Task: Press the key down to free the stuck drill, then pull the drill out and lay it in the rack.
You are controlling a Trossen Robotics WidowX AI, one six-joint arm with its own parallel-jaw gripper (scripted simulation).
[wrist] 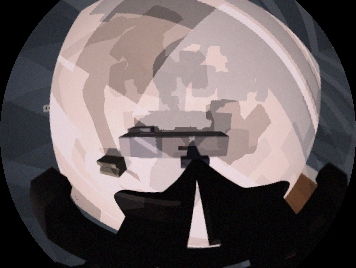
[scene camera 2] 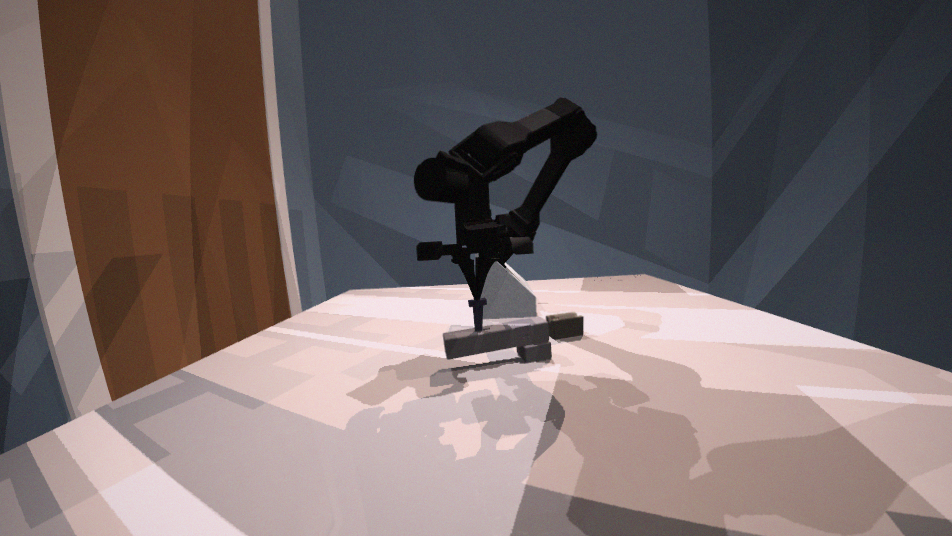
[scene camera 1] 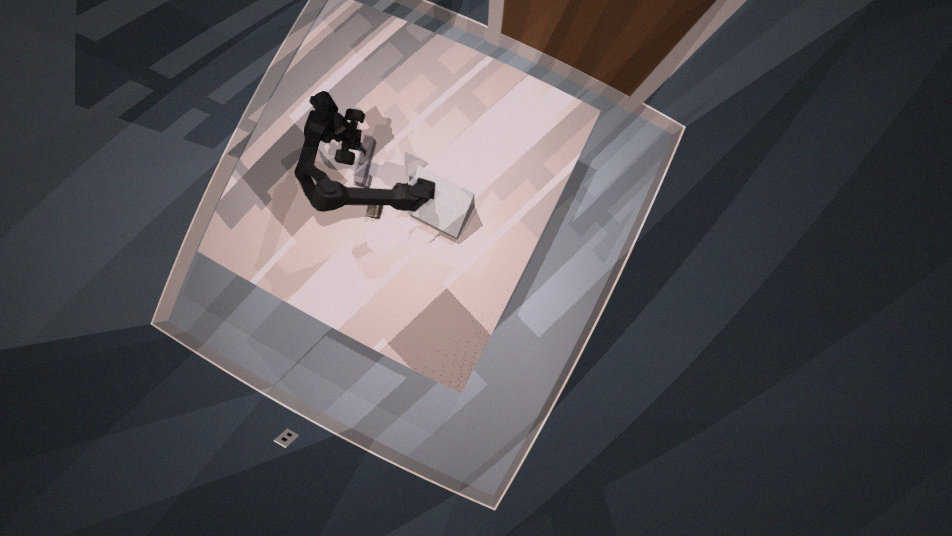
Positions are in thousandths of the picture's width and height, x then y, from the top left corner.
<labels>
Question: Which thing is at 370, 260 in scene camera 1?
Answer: The gripper.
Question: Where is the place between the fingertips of the gripper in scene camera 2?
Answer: At 501, 559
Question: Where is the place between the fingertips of the gripper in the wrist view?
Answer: At 552, 610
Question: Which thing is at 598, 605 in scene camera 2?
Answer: A dark block.
</labels>
